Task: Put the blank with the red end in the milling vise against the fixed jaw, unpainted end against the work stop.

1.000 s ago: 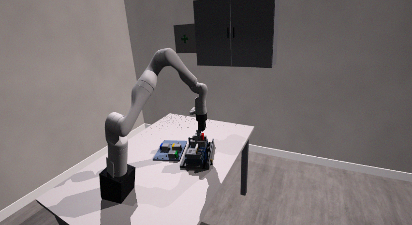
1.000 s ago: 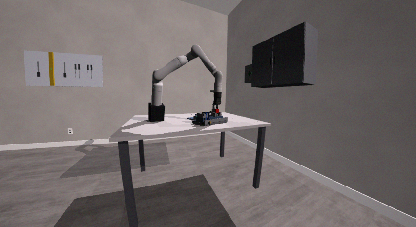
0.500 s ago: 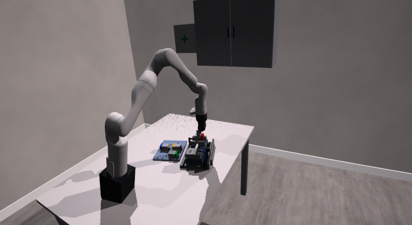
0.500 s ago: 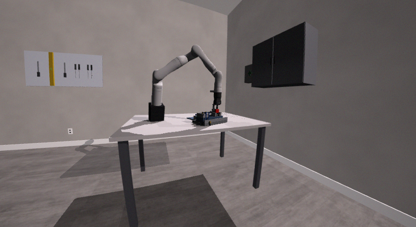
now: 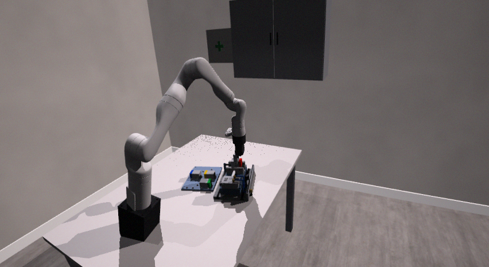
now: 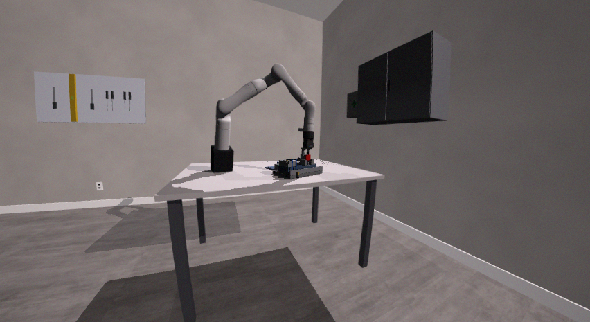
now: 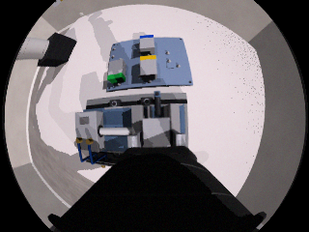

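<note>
Now: hand 60 mm past the vise, 30 mm to the left of it and 90 mm above it. Also, from my hand: rail (20 mm behind, 110 mm to the right, 90 mm below); then yellow blank (90 mm behind, 140 mm to the left, 100 mm below); then green-ended blank (170 mm behind, 100 mm to the left, 100 mm below).
</note>
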